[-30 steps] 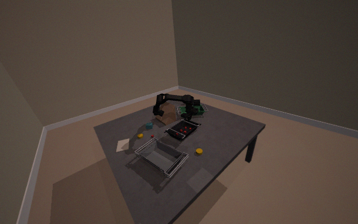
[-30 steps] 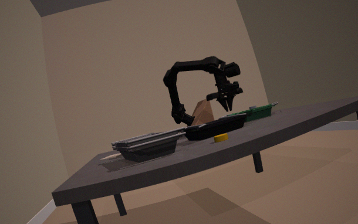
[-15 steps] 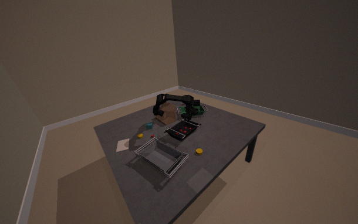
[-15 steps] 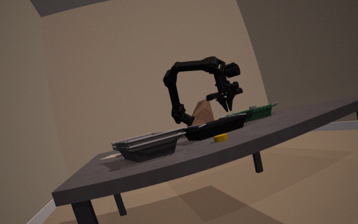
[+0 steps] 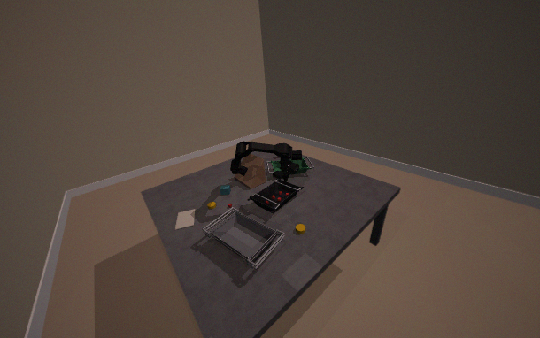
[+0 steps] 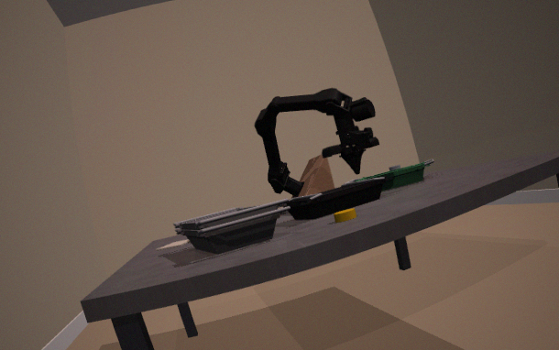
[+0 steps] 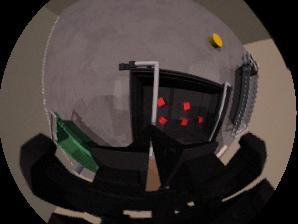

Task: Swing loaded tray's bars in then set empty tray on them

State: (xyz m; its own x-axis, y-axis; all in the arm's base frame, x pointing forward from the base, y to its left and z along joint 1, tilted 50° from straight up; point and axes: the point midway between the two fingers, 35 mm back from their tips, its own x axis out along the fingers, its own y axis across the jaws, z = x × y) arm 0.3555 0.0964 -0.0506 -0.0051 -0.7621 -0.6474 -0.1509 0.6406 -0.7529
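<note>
My gripper tip is 210 mm past the green tray, 230 mm to the right of it and 40 mm above it. Round my gripper tip: pale card: 230 mm behind, 600 mm to the right, 80 mm below; then teal cube: 310 mm behind, 290 mm to the right, 60 mm below; then grey cylinder: 480 mm behind, 400 mm to the left, 50 mm below.
</note>
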